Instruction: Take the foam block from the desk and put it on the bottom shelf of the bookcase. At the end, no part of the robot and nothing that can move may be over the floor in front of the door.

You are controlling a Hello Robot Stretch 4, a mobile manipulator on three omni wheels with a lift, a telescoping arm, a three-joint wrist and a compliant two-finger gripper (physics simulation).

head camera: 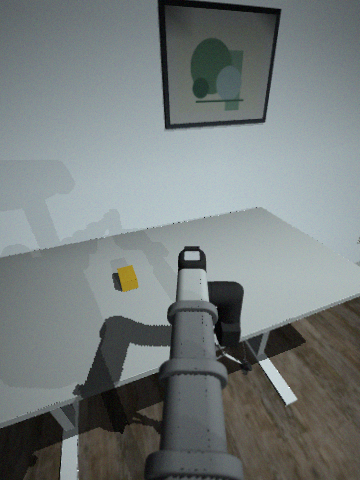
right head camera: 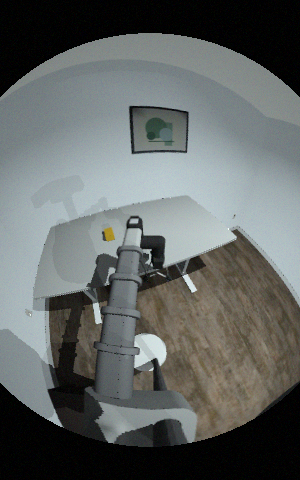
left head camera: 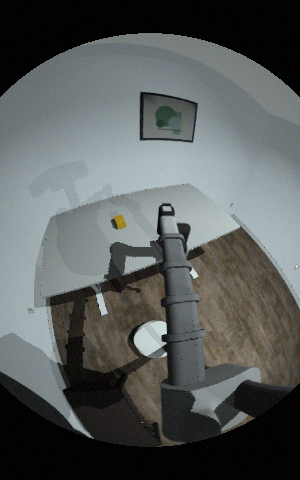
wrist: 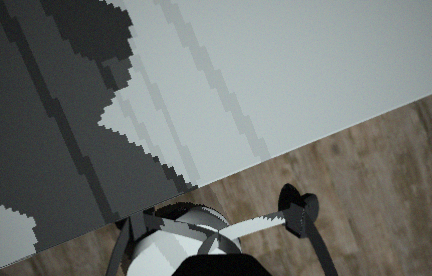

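Pixels of known places: gripper, fingertip midpoint: (right head camera: 156, 280) (wrist: 216, 203); robot's base at its link origin: (right head camera: 145, 350) (left head camera: 153, 338).
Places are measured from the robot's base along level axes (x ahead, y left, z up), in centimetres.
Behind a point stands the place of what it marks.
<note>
The foam block, a small yellow block (head camera: 128, 278) @(x 72.3, y 23.4, z 96.7 cm) (left head camera: 120, 221) @(x 72.4, y 23.4, z 96.7 cm) (right head camera: 109, 234) @(x 71.7, y 22.8, z 96.7 cm), sits on the light grey desk (head camera: 230, 240) @(x 105.5, y -19.4, z 92.2 cm) (left head camera: 202, 212) @(x 89.2, y -39.9, z 92.3 cm) (right head camera: 190, 220) @(x 94.2, y -37.0, z 92.2 cm) (wrist: 325, 60) @(x 56.5, y -15.2, z 92.2 cm), left of the extended arm in the head views. My gripper (wrist: 216, 203) @(x 45.7, y -9.0, z 84.0 cm) is open, with its fingertips wide apart and no thing between them. It hangs at the desk's front edge, to the right of the block and nearer the robot; the arm partly hides it in the head camera view. The block does not show in the wrist view. The bookcase and the door cannot be made out in these views.
The telescoping arm (head camera: 193, 395) @(x 21.4, y -0.1, z 125.8 cm) (left head camera: 182, 320) @(x 11.2, y 0.5, z 126.1 cm) (right head camera: 117, 325) @(x 12.8, y -0.5, z 126.1 cm) reaches out to the desk. A white round object (left head camera: 149, 340) @(x -1.2, y 5.0, z 18.7 cm) (right head camera: 152, 351) @(x 0.8, y -7.3, z 18.7 cm) (wrist: 160, 252) @(x 10.1, y 8.7, z 18.7 cm) stands low in front of the desk. White desk legs (head camera: 277, 382) (right head camera: 190, 283) stand on the wooden floor. A framed picture (head camera: 222, 112) @(x 136.3, y -15.6, z 146.7 cm) hangs on the wall behind.
</note>
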